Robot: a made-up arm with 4 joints. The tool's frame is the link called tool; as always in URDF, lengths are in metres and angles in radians.
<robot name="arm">
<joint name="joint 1" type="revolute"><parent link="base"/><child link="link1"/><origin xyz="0.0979 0.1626 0.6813" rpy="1.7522 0.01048 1.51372"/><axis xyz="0 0 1"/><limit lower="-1.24" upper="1.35"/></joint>
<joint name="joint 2" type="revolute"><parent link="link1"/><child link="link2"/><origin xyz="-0.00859 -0.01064 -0.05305" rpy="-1.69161 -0.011 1.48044"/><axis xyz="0 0 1"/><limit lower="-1.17" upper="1.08"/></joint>
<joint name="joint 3" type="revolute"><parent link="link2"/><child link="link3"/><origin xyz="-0.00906 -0.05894 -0.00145" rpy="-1.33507 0.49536 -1.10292"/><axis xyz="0 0 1"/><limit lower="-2.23" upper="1.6"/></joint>
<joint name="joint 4" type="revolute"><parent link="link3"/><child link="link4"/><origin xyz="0.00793 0.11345 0.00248" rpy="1.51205 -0.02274 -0.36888"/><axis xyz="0 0 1"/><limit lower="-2.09" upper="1.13"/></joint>
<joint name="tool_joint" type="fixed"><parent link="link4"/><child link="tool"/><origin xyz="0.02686 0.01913 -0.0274" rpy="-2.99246 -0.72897 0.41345"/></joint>
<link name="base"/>
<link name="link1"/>
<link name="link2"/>
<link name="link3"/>
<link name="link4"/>
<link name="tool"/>
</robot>
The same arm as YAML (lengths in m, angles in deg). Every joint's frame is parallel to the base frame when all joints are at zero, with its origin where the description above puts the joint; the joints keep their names.
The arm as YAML. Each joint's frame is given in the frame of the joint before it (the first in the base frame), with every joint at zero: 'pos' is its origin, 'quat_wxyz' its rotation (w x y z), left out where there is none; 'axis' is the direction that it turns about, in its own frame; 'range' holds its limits. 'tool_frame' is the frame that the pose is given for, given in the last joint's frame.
length_unit: m
angle_unit: deg
joints:
  - joint: joint 1
    pos: [0.0979, 0.1626, 0.6813]
    axis: [0.981882, -0.057999, -0.180397]
    range: [-71.05, 77.35]
  - joint: joint 2
    pos: [-0.0545, -0.0055, -0.0008]
    axis: [-0.158298, -0.979888, 0.121498]
    range: [-67.04, 61.88]
  - joint: joint 3
    pos: [0.0555, -0.0099, -0.0195]
    axis: [-0.181199, -0.0587, 0.981693]
    range: [-127.77, 91.67]
  - joint: joint 4
    pos: [-0.0347, 0.1083, 0.0026]
    axis: [0.0, -1.0, 0.0]
    range: [-119.75, 64.74]
tool_frame:
  pos: [0.0224, 0.0274, 0.0242]
  quat_wxyz: [0.745237, -0.498414, 0.005968, -0.442911]

